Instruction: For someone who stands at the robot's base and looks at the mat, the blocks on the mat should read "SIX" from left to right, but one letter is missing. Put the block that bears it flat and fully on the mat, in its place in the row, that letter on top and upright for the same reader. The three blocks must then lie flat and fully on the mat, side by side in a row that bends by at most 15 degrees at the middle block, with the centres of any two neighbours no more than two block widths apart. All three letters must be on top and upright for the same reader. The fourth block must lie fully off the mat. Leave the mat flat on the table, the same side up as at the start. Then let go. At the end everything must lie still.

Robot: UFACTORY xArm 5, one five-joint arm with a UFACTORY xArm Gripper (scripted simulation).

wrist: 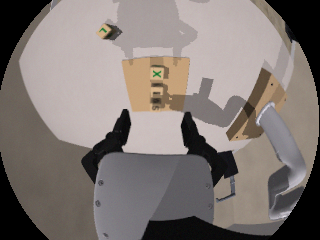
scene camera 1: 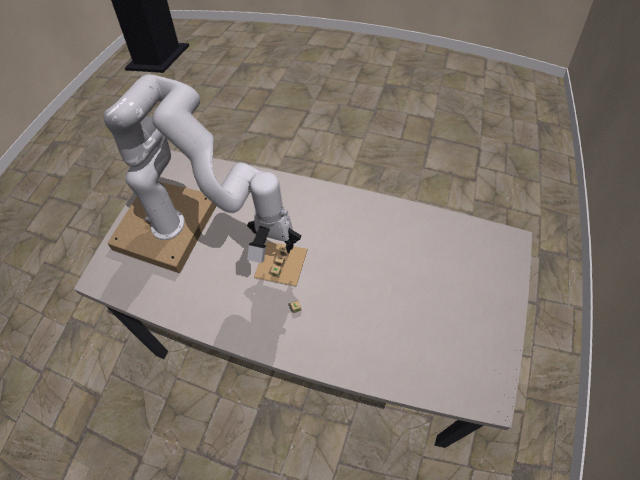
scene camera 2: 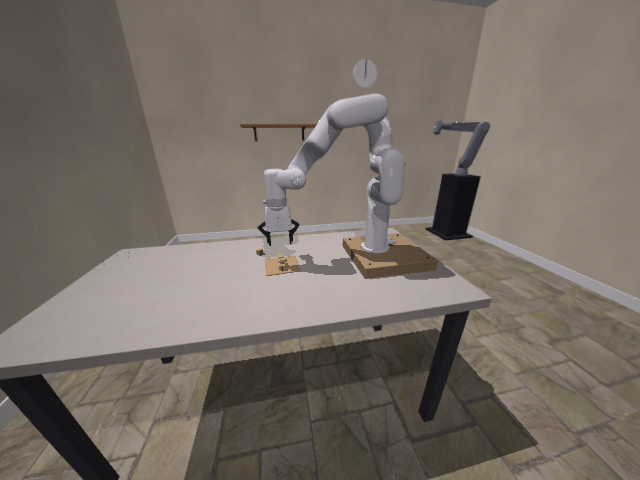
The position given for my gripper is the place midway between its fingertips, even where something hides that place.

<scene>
I see my gripper (scene camera 1: 276,245) and a tan mat (scene camera 1: 290,272).
The tan mat is seen too in the wrist view (wrist: 136,72). My gripper shows as well in the wrist view (wrist: 156,117) and in scene camera 2 (scene camera 2: 280,243).
</scene>
